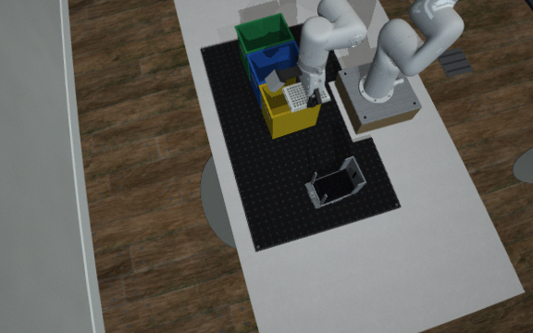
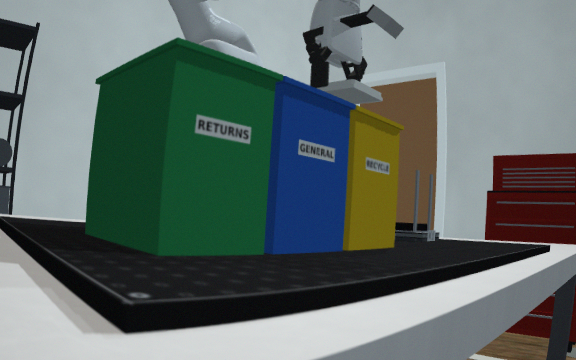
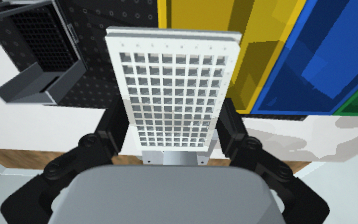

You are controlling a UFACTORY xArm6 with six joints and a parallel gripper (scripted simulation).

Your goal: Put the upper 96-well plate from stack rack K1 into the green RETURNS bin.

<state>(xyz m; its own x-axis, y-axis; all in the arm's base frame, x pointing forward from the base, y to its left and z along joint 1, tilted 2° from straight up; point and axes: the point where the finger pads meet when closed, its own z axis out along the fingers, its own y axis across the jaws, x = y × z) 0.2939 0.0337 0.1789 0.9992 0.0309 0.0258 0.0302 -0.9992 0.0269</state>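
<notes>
My gripper is now 31 cm to the left of the green returns bin, 16 cm above it and 4 cm short of it. The rest, counted from my hand: white 96-well plate: 1 cm below; yellow recycle bin: 16 cm below, 5 cm to the right, 3 cm ahead; blue general bin: 18 cm to the right, 16 cm below, 3 cm ahead.
</notes>
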